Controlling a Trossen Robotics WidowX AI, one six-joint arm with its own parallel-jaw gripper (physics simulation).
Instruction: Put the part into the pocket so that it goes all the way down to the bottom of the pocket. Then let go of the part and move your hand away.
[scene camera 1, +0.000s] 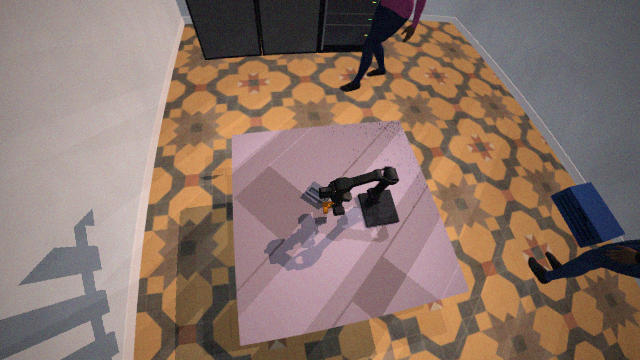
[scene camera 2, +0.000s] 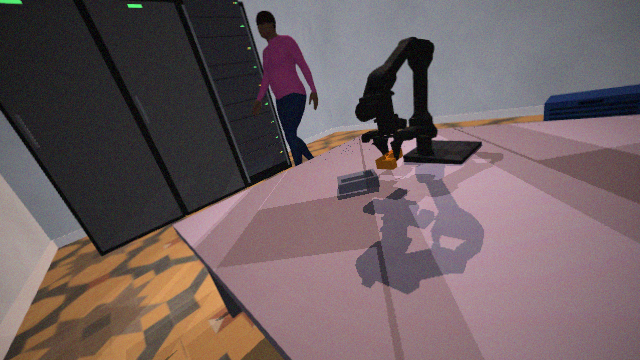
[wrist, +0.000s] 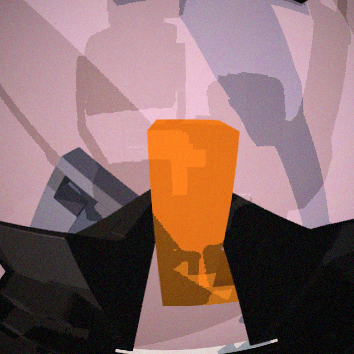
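Seen in the pictures: gripper, between the fingertips: (scene camera 1: 334, 205) (wrist: 186, 195); arm's base, origin of its link: (scene camera 1: 371, 200) (scene camera 2: 424, 151).
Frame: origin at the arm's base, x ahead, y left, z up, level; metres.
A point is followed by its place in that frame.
The orange part (scene camera 1: 327, 206) @[x 0.297, y -0.029, z 0.080 m] (scene camera 2: 386, 162) @[x 0.324, y -0.022, z 0.075 m] (wrist: 192, 185) @[x 0.231, y -0.029, z 0.084 m] is held between the two black fingers of my gripper (scene camera 2: 391, 153) @[x 0.249, y -0.032, z 0.056 m] (wrist: 186, 195) @[x 0.249, y -0.032, z 0.056 m], which is shut on it. In scene camera 2 the part hangs a little above the table. The grey block with the pocket (scene camera 1: 313, 194) @[x 0.332, y -0.153, z 0.014 m] (scene camera 2: 358, 184) @[x 0.329, y -0.134, z -0.002 m] (wrist: 90, 177) @[x 0.241, y -0.109, z 0.007 m] lies on the table beside the part, apart from it. In the wrist view the block is at the left, turned at an angle to the part and partly hidden by the left finger. The pocket's bottom is dark and hard to see.
The arm's black base plate (scene camera 1: 378, 215) @[x -0.002, y 0.104, z -0.007 m] (scene camera 2: 452, 151) @[x 0.004, y 0.102, z -0.007 m] rests on the pink table (scene camera 1: 300, 300) @[x 0.605, y 0.383, z -0.024 m] (scene camera 2: 500, 225) @[x 0.457, y 0.262, z -0.024 m]. Shadows of the arm fall across the table. Dark cabinets (scene camera 1: 225, 30) (scene camera 2: 135, 125), two people and a blue box (scene camera 1: 600, 210) (scene camera 2: 595, 105) are beyond the table.
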